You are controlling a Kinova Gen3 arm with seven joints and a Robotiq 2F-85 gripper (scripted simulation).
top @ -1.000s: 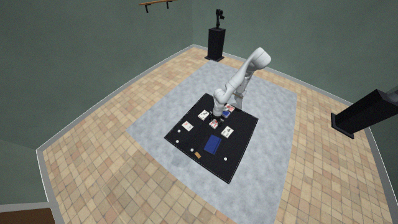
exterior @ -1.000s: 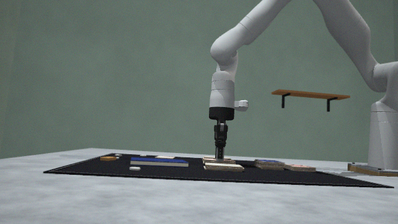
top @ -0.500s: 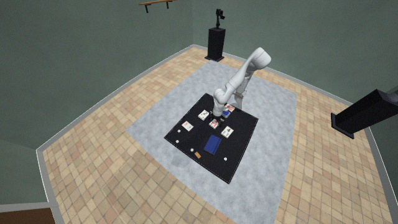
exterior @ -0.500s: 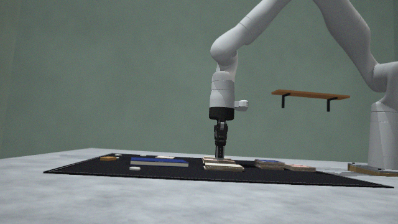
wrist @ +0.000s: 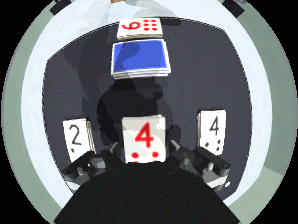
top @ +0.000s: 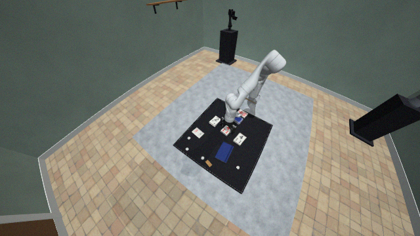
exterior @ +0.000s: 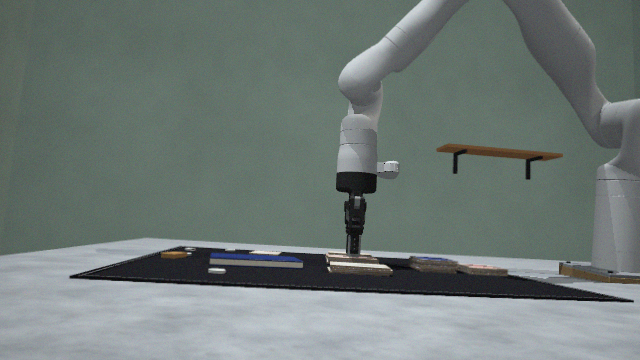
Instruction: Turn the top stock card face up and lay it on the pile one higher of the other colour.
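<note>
My hand is 1 cm above the blue-backed card.
</note>
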